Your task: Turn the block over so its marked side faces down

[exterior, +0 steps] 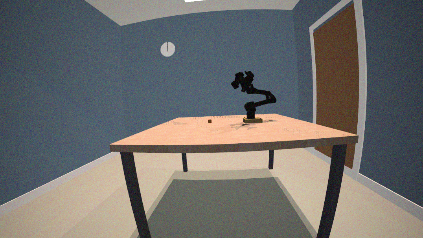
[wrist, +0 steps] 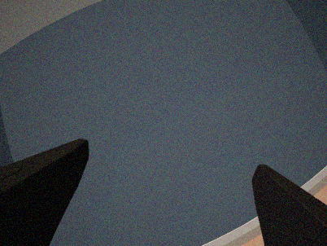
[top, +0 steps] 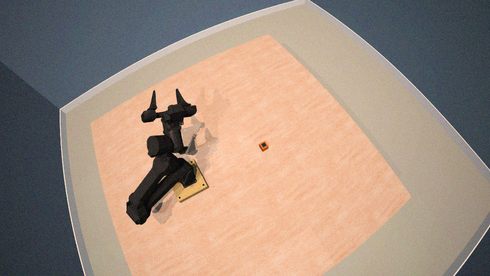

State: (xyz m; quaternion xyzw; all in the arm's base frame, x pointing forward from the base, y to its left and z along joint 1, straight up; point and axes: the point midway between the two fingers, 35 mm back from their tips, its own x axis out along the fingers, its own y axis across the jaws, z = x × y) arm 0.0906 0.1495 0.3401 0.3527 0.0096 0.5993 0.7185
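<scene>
The orange block is 260 mm ahead of my gripper tip, 210 mm to the right of it and 360 mm below it.
</scene>
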